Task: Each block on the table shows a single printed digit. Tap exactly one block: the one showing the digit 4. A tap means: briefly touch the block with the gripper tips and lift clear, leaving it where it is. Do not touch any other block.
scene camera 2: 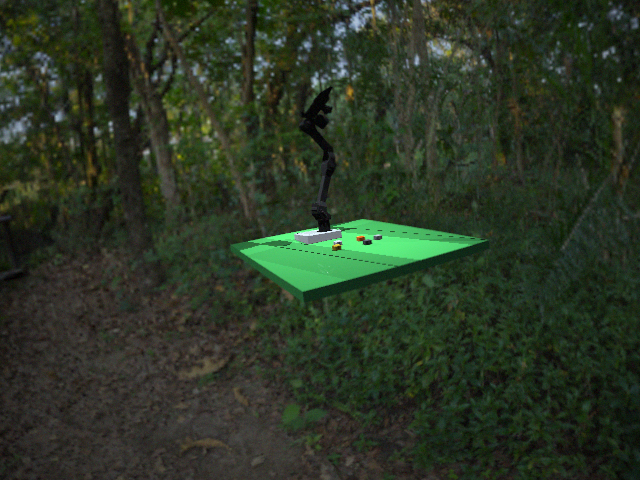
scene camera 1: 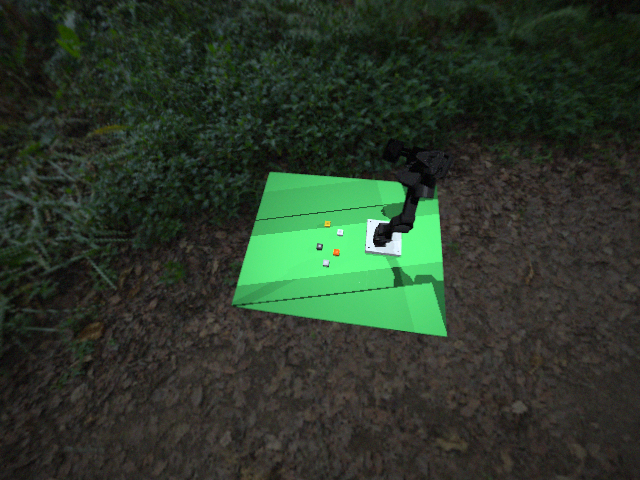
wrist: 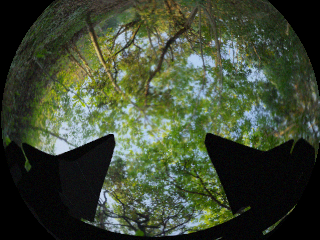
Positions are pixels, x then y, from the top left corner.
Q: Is the gripper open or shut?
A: Open.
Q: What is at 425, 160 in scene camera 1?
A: The gripper.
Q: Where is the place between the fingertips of the gripper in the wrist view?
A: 160, 139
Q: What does the gripper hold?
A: Nothing.
